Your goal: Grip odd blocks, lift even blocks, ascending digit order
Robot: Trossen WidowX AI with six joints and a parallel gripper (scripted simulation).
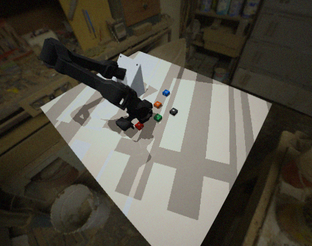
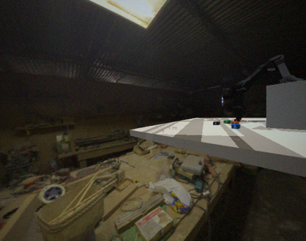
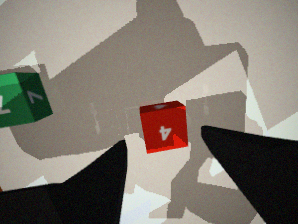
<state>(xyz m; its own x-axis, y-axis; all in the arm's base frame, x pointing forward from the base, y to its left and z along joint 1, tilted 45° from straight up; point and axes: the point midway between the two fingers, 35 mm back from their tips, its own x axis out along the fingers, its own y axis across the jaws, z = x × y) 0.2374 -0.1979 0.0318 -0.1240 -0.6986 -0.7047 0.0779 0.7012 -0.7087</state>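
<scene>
The red block lies 10 mm ahead of my gripper tip. The rest, counted from my gripper tip: black block: 180 mm to the left, 100 mm ahead; then orange block: 170 mm to the left; then green block: 100 mm to the left, 60 mm ahead.
</scene>
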